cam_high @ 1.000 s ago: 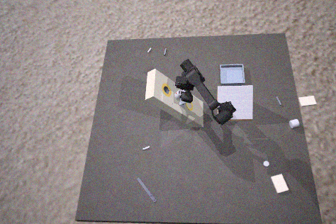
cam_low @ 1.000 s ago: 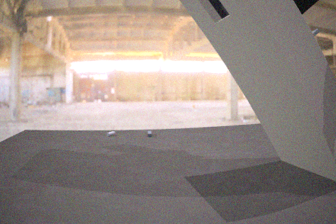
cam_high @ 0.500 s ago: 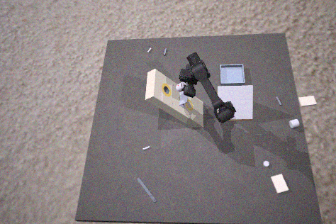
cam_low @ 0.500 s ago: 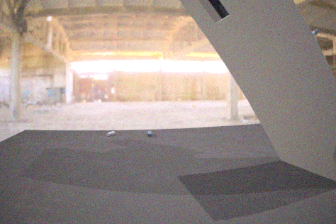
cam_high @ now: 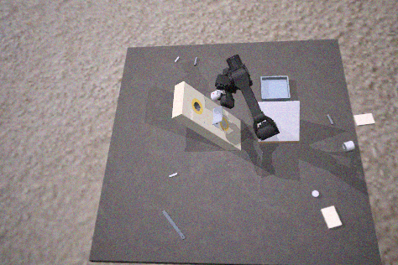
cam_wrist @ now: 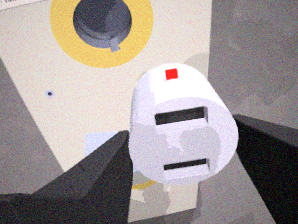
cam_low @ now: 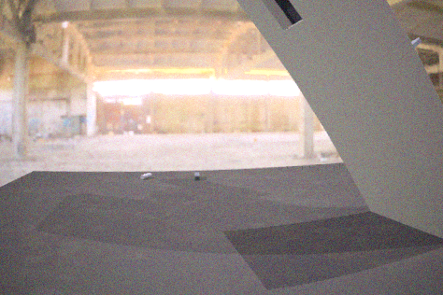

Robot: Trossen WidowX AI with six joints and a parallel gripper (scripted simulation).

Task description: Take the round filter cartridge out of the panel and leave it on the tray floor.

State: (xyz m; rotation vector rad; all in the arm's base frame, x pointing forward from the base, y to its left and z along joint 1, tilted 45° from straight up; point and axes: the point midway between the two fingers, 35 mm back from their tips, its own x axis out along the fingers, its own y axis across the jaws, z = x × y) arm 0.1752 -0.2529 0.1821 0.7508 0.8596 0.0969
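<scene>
Now: gripper tip 32 cm past the glass-walled tray, 21 cm to the left of it and 33 cm above it. Round my gripper tip: round filter cartridge (right at my gripper tip).
</scene>
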